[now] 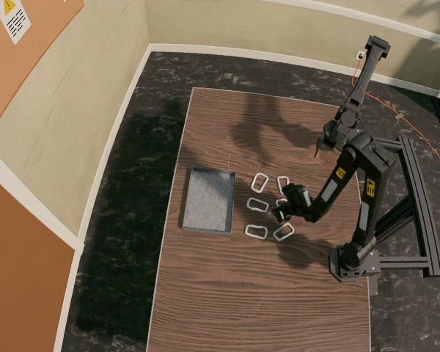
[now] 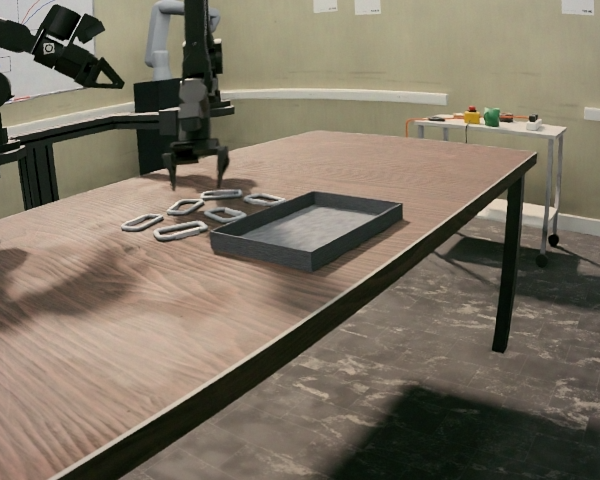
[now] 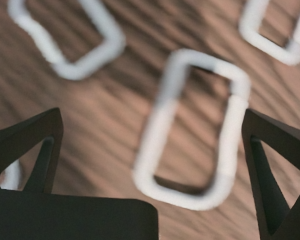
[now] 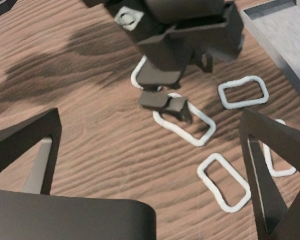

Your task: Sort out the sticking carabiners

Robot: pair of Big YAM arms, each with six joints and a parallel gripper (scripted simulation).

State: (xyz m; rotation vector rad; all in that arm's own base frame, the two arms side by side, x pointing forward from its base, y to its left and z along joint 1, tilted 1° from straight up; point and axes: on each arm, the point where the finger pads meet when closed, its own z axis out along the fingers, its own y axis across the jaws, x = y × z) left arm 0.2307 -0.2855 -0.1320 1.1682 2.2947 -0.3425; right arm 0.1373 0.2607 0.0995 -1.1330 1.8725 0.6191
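My left hand is 30 cm short of the grey tray and 4 cm above it.
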